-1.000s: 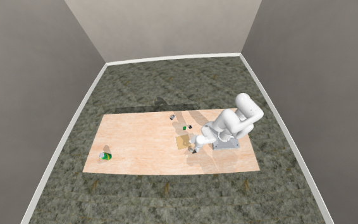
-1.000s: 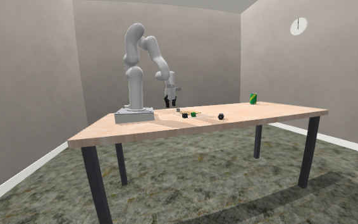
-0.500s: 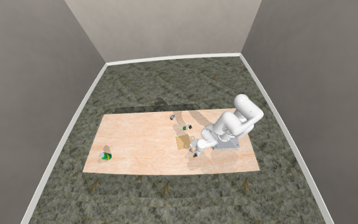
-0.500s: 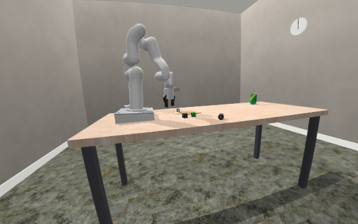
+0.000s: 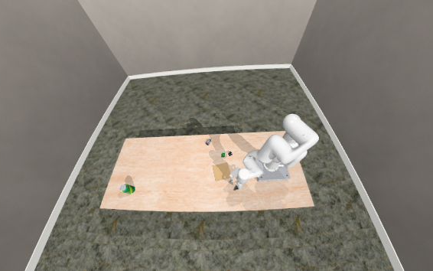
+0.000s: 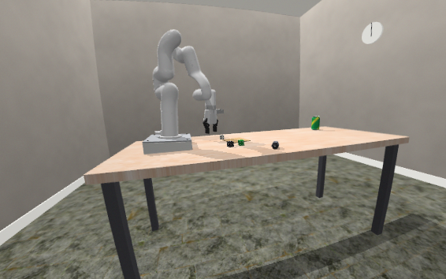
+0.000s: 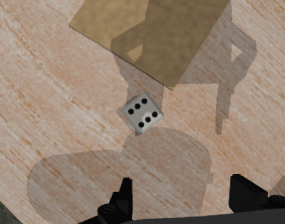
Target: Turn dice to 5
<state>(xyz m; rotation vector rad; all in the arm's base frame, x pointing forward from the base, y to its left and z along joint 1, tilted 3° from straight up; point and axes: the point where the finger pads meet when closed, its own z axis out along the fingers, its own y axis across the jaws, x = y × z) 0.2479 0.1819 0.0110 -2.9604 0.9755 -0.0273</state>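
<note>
My hand is 25 cm to the left of the green die, 17 cm short of it and 4 cm above it. Also, from my hand: white die: 7 cm ahead, 4 cm below, 1 cm to the right; tan mat: 16 cm ahead, 10 cm to the right, 6 cm below; black die: 27 cm to the right, 10 cm ahead, 4 cm below.
</note>
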